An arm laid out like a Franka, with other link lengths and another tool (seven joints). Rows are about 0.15 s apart.
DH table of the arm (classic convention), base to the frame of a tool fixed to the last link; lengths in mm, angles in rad. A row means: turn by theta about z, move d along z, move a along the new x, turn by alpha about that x. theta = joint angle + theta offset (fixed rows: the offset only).
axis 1: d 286.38, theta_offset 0, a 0, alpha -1.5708
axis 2: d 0, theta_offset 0, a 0, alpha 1.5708
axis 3: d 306.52, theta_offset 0, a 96.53, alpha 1.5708
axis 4: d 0, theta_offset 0, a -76.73, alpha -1.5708
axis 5: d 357.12, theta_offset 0, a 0, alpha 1.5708
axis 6: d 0, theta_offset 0, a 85.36, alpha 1.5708
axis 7: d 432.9, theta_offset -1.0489, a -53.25, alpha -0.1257
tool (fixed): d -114.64, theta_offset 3.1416, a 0, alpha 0
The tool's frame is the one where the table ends.
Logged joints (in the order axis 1, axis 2, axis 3, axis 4, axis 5, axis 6, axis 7), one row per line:
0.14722 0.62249 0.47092 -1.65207 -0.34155 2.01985 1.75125
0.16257 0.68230 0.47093 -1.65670 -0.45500 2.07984 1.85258
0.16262 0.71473 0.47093 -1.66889 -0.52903 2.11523 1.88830
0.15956 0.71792 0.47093 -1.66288 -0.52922 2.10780 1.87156
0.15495 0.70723 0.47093 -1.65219 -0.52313 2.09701 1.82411
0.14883 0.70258 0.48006 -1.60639 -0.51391 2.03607 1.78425
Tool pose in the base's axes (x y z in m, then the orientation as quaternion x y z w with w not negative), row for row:
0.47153 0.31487 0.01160 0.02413 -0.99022 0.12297 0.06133
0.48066 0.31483 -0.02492 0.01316 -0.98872 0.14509 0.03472
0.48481 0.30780 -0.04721 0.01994 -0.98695 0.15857 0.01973
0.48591 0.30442 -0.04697 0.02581 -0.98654 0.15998 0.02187
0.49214 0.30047 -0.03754 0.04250 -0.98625 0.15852 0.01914
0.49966 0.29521 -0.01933 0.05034 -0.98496 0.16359 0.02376
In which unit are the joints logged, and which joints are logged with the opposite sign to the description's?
The joints are logged in radians. Opposite sign: none.
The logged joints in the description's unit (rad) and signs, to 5 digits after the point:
0.14722 0.62249 0.47092 -1.65207 -0.34155 2.01985 1.75125
0.16257 0.68230 0.47093 -1.65670 -0.45500 2.07984 1.85258
0.16262 0.71473 0.47093 -1.66889 -0.52903 2.11523 1.88830
0.15956 0.71792 0.47093 -1.66288 -0.52922 2.10780 1.87156
0.15495 0.70723 0.47093 -1.65219 -0.52313 2.09701 1.82411
0.14883 0.70258 0.48006 -1.60639 -0.51391 2.03607 1.78425

